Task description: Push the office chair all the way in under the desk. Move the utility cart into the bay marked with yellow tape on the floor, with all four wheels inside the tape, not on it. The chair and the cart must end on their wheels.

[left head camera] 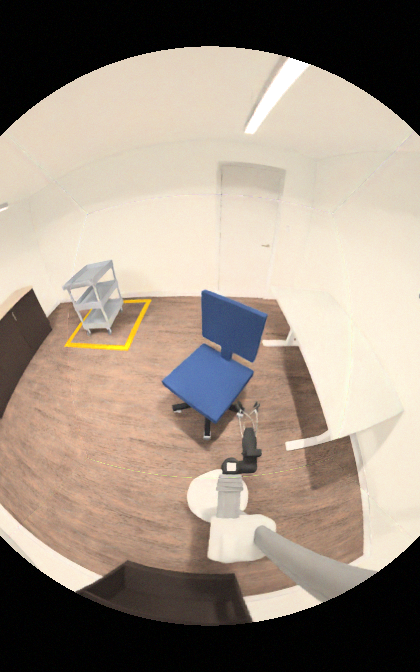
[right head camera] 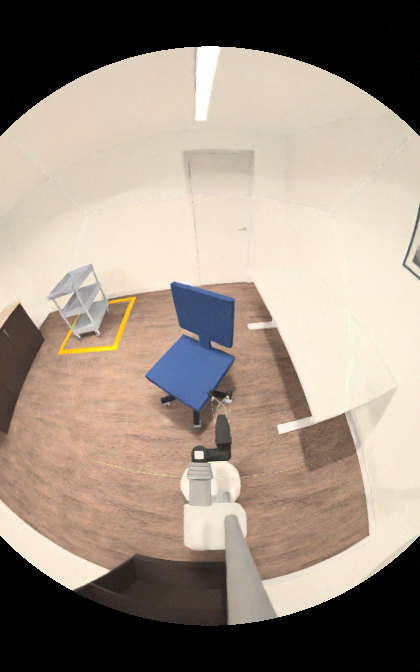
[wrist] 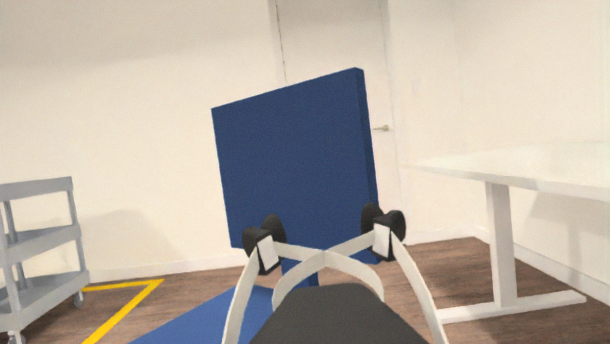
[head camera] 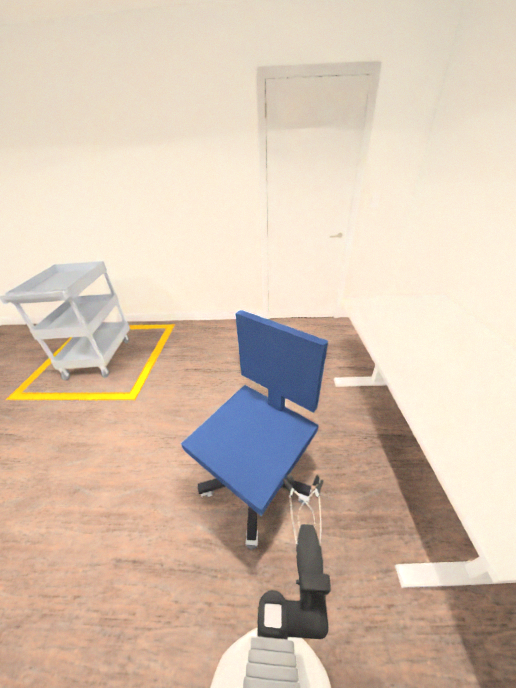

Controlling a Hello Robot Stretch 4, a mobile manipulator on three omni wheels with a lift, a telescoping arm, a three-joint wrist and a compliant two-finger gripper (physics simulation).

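Places are measured from the robot's base along level axes (x left, y back, z up), in millimetres.
Where they show: gripper, between the fingertips: (wrist: 322, 226) (head camera: 302, 474).
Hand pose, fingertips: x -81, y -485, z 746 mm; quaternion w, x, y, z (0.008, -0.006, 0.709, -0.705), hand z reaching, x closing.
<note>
After its pixels a point has its place.
The blue office chair (head camera: 252, 444) @[x 114, y -762, z 443 mm] (left head camera: 210, 380) (right head camera: 192, 372) (wrist: 295, 165) @[x -23, y -958, z 776 mm] stands upright, turned at an angle, left of the white desk (head camera: 444, 389) @[x -725, y -907, z 694 mm] (left head camera: 330, 340) (right head camera: 320, 340) and outside it. My gripper (head camera: 303, 489) (left head camera: 248, 406) (right head camera: 220, 395) (wrist: 322, 226) @[x -81, y -485, z 746 mm] is open and empty, near the right side of the seat. The backrest shows beyond the fingers in the wrist view. The grey utility cart (head camera: 61, 280) @[x 1846, y -1979, z 767 mm] (left head camera: 90, 274) (wrist: 45, 242) @[x 1551, y -1921, z 475 mm] stands upright at the far left, over the yellow tape bay (head camera: 72, 396) @[x 1732, y -1397, z -26 mm] (left head camera: 97, 346) (right head camera: 87, 350). Its two near wheels are inside the tape; its far left wheel is hidden.
White desk feet (head camera: 433, 574) (left head camera: 307, 443) (right head camera: 295, 425) stand on the floor at the right. A dark cabinet (left head camera: 20, 345) (right head camera: 17, 365) stands at the left wall. A dark open shelf unit (left head camera: 180, 586) is behind my base. A closed door (head camera: 311, 194) @[x -273, y -2715, z 1252 mm] is in the far wall.
</note>
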